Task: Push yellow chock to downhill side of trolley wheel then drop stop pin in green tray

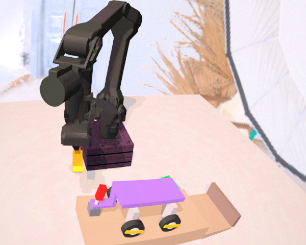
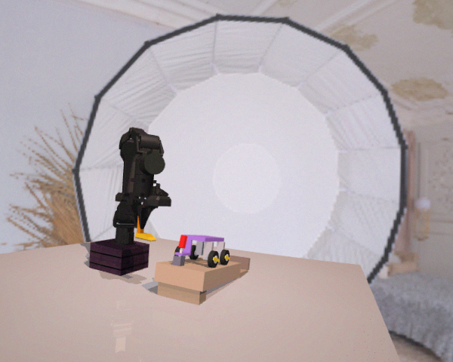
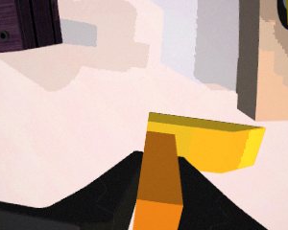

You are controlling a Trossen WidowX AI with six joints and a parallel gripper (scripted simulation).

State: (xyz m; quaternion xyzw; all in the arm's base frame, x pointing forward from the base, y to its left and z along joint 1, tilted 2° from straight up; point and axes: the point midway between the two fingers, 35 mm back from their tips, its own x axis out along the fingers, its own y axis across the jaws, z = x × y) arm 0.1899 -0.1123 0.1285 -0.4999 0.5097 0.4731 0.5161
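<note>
The yellow chock is 20 mm ahead of my gripper tip and 10 mm below it. The rest, counted from my gripper tip: tan ramp (140 mm ahead, 150 mm to the left, 130 mm below); red-headed stop pin (130 mm ahead, 40 mm to the left, 40 mm below); purple trolley (140 mm ahead, 140 mm to the left, 60 mm below).
</note>
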